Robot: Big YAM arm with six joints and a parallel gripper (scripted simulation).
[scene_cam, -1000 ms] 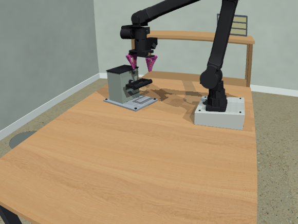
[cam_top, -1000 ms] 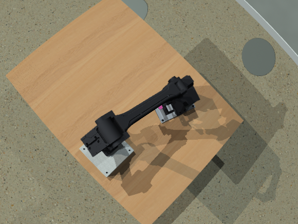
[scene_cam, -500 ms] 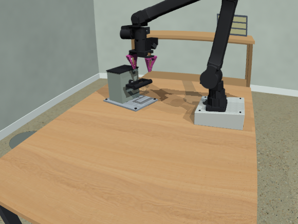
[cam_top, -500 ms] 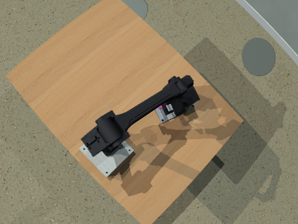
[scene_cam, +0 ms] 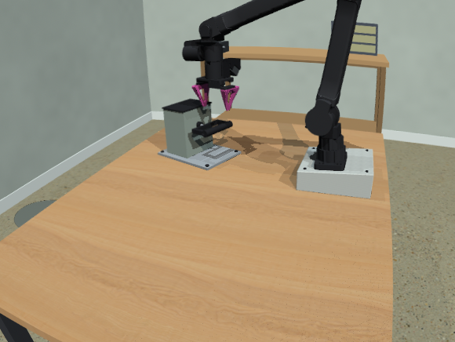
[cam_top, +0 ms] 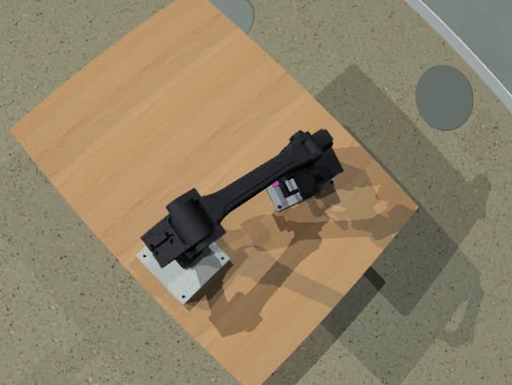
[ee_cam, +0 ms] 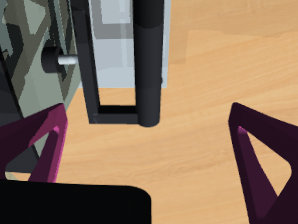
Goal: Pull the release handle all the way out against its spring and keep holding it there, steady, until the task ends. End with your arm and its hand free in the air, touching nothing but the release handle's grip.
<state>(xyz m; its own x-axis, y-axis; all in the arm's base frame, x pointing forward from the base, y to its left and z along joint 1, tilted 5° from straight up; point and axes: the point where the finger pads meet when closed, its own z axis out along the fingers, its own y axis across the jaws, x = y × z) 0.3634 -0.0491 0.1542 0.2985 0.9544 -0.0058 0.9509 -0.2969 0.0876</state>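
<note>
The release handle grip lies 50 mm ahead of my hand, 20 mm to the right of it and 80 mm below it. Also, from my hand: grey baseplate (90 mm ahead, 30 mm to the right, 180 mm below).
</note>
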